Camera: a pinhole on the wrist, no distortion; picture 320 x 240 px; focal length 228.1 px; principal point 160.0 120.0 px. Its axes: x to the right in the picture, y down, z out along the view. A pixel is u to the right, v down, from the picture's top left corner.
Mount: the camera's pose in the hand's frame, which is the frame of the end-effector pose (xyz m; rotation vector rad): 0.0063 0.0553 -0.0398 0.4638 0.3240 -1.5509
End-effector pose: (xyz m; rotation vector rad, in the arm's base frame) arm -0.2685 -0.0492 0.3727 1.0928 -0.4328 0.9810
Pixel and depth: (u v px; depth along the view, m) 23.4 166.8 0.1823
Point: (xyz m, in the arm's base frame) -0.2789 -0.1852 0.5014
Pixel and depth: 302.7 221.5 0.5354
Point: 0.3012 -0.2735 0.3675
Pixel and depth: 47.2 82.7 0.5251
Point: -0.2808 -0.5781 0.5323
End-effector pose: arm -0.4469 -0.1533 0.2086 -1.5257 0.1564 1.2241
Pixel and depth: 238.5 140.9 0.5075
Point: -0.4089 0.2329 0.4758
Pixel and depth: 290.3 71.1 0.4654
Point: -0.3821 0.1109 0.6018
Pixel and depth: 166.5 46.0 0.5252
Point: -0.6451 0.1323 0.5590
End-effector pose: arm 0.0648 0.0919 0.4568 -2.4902 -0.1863 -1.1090
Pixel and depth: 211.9 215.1 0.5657
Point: 0.3798 0.5616 0.4548
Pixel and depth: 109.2 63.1 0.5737
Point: 0.2576 0.4050 0.0424
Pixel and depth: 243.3 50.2 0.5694
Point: 0.0421 0.6010 0.2122
